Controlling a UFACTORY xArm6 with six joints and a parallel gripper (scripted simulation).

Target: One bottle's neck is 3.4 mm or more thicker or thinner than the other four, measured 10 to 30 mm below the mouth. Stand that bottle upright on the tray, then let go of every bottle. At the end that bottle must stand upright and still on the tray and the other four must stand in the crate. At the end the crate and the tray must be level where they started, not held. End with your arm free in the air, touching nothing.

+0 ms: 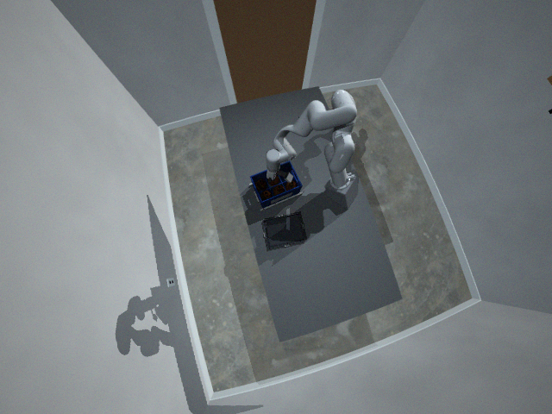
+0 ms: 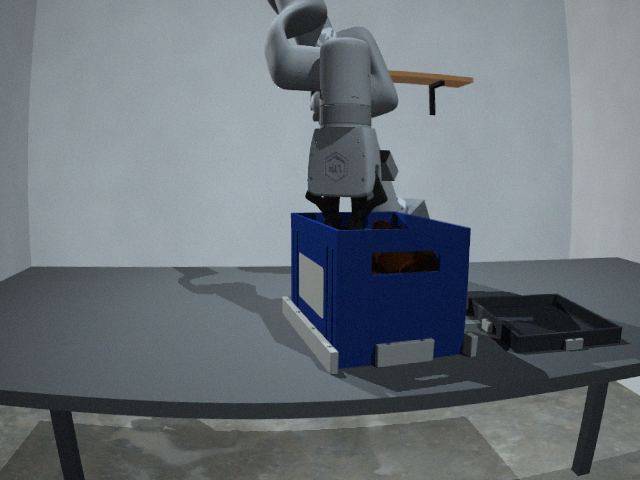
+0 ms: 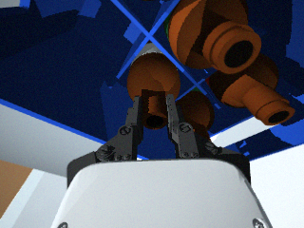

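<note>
Right now my hand is 7 cm above the bottle. From my hand the other things lie so: blue crate: 7 cm below, 4 cm to the left, 1 cm behind; then dark tray: 33 cm to the left, 15 cm below, 1 cm ahead.
</note>
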